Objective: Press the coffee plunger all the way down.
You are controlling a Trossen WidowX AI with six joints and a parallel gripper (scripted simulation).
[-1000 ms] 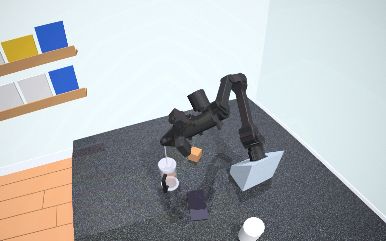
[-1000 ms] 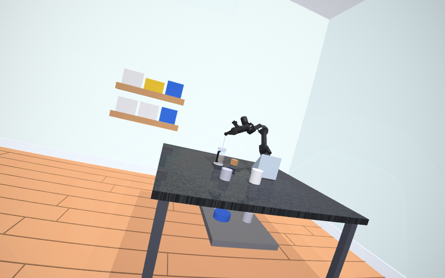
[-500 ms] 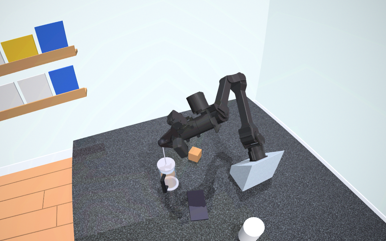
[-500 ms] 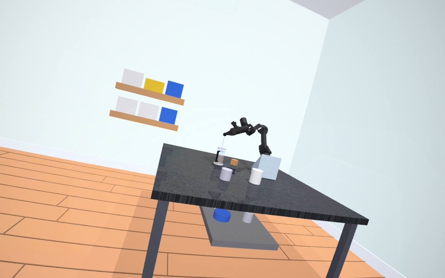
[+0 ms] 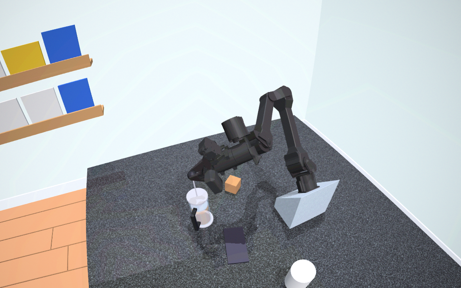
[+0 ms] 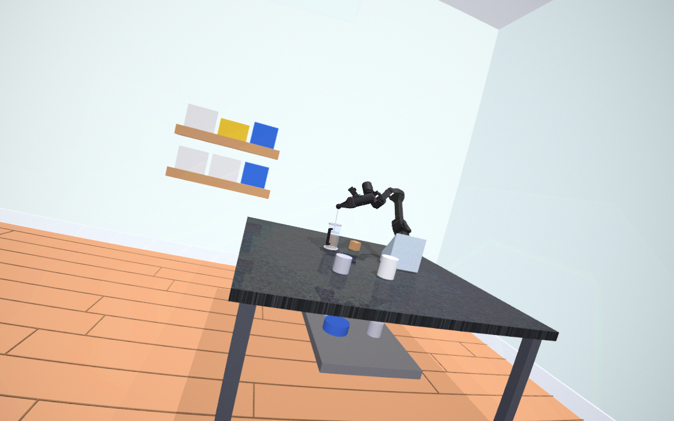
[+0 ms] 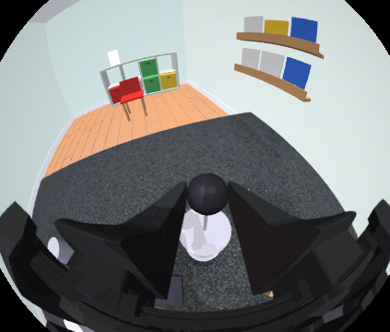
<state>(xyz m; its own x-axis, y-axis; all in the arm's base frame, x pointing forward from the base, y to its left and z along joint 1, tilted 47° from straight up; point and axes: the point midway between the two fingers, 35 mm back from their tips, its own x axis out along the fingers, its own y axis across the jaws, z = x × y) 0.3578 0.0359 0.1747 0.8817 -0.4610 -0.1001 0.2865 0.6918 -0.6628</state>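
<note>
Right now my gripper tip is 20 mm to the right of the glass coffee press and 120 mm above it. Also, from my gripper tip: dark flat slab 100 mm behind, 160 mm to the left, 240 mm below; then orange cube 190 mm behind, 110 mm to the right, 220 mm below.
</note>
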